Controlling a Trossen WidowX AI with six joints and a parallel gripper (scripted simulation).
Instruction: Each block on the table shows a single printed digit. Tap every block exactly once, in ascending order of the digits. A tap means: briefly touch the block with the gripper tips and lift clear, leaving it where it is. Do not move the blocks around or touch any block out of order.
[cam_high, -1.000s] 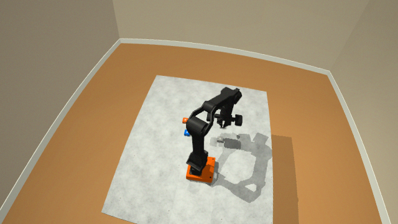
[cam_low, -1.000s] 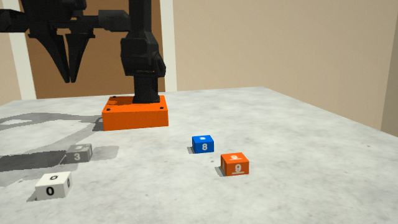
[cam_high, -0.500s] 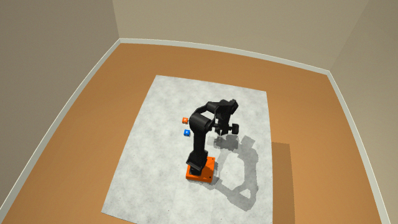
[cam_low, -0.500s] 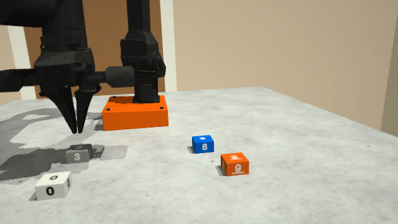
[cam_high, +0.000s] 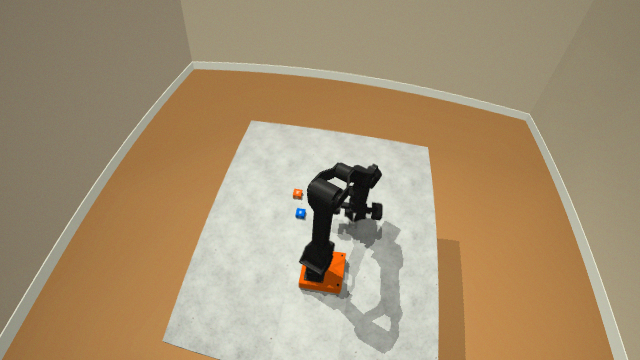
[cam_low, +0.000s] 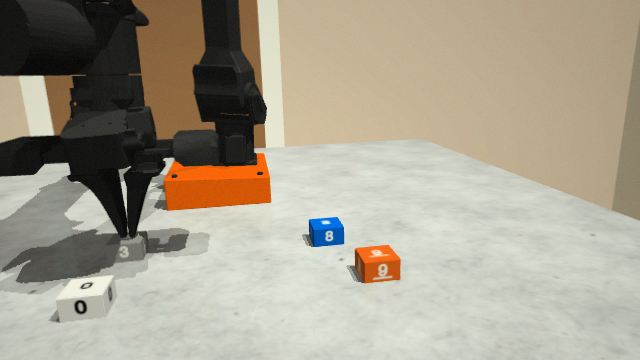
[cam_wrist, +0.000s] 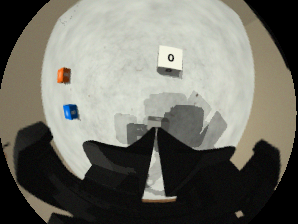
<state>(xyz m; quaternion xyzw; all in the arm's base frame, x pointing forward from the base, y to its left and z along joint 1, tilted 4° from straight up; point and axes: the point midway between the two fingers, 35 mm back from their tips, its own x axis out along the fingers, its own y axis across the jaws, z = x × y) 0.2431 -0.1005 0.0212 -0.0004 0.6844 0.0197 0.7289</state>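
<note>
Now: gripper tip 1 cm above the grey block. The rest, counted from my gripper tip: orange block 9 cm ahead, 23 cm to the left, 1 cm below; white block 10 cm ahead, 1 cm to the right, 1 cm below; blue block 20 cm to the left, 1 cm below.
</note>
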